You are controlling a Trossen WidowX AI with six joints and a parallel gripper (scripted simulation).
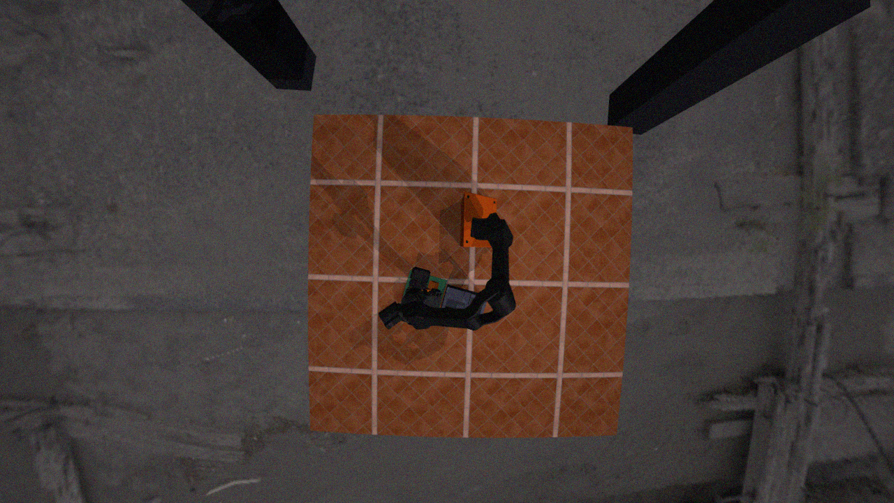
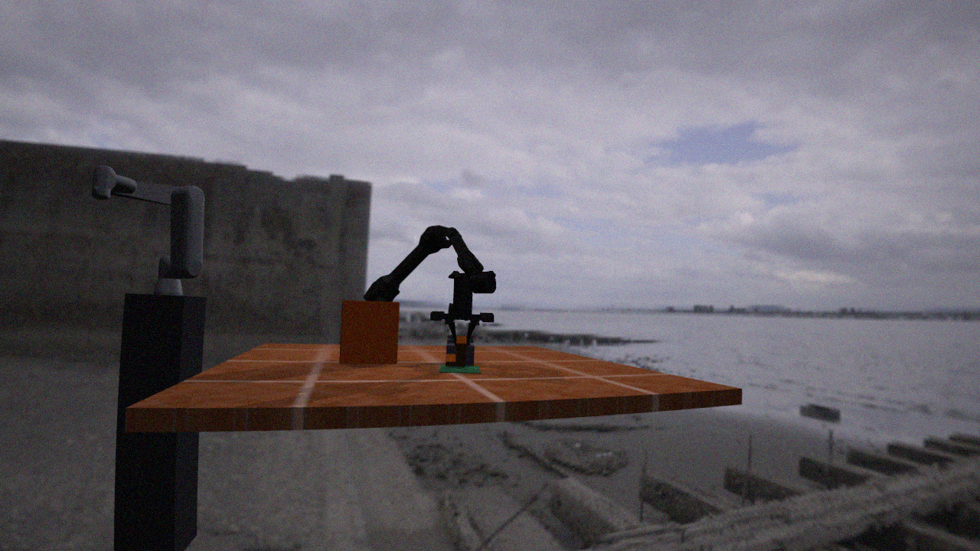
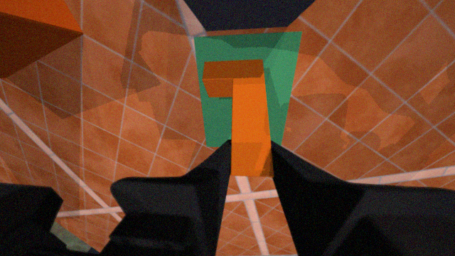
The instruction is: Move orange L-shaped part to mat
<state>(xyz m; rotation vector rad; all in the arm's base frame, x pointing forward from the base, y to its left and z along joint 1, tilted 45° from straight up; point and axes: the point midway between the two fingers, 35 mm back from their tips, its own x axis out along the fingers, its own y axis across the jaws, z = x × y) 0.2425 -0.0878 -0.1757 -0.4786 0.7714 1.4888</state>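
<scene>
My gripper tip is 1 cm past the orange L-shaped part, 3 cm to the right of it and 3 cm above it. Also, from my gripper tip: green mat (2 cm to the left, 9 cm below).
</scene>
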